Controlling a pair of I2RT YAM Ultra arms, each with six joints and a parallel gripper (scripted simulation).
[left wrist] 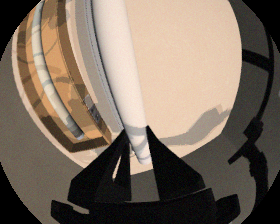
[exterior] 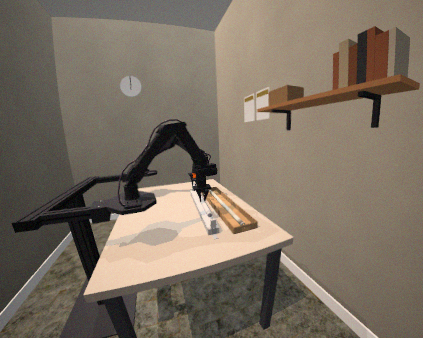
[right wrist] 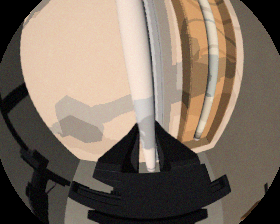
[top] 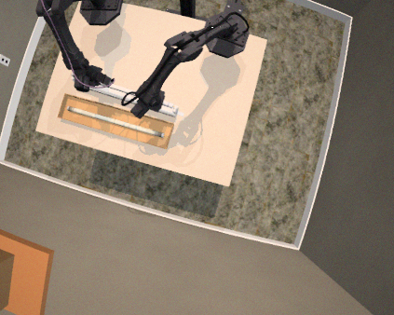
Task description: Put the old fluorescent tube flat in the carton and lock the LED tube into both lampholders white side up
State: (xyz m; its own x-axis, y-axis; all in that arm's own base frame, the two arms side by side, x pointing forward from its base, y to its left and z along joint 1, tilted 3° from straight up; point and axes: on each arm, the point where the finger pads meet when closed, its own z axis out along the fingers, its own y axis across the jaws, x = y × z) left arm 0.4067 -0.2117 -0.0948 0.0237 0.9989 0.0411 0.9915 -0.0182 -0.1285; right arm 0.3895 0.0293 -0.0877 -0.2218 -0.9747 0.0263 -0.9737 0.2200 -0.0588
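Right now my right hand is 12 cm to the right of the LED tube, 1 cm short of it and 1 cm above it. Round my right hand: carton 17 cm ahead, 10 cm to the left, 10 cm below; then light fixture 12 cm to the left, 6 cm below, 2 cm ahead; then old fluorescent tube 17 cm ahead, 10 cm to the left, 10 cm below.
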